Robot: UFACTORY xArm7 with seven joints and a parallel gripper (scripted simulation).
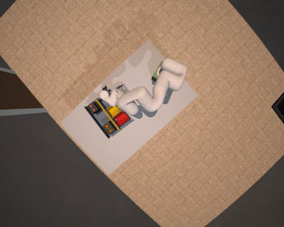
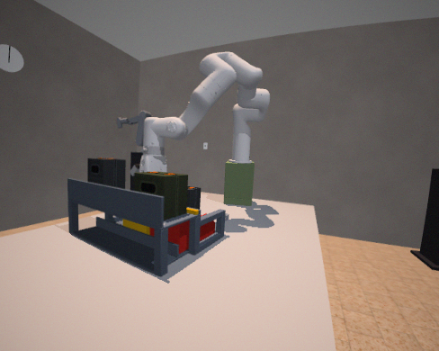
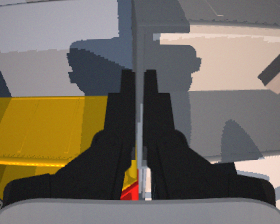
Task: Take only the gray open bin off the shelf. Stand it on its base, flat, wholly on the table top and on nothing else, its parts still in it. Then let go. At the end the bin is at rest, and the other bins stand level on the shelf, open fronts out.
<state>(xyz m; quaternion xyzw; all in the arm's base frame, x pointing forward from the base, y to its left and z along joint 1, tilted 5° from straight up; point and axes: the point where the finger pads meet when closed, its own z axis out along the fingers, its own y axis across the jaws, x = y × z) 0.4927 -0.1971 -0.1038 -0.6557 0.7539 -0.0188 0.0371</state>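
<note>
My hand is 80 mm past the gray open bin, 40 mm above it and 10 mm to the right of it. From my hand the other things lie so: red bin (210 mm to the left, 120 mm ahead, 40 mm below); then yellow bin (100 mm to the left, 100 mm ahead, 40 mm below).
</note>
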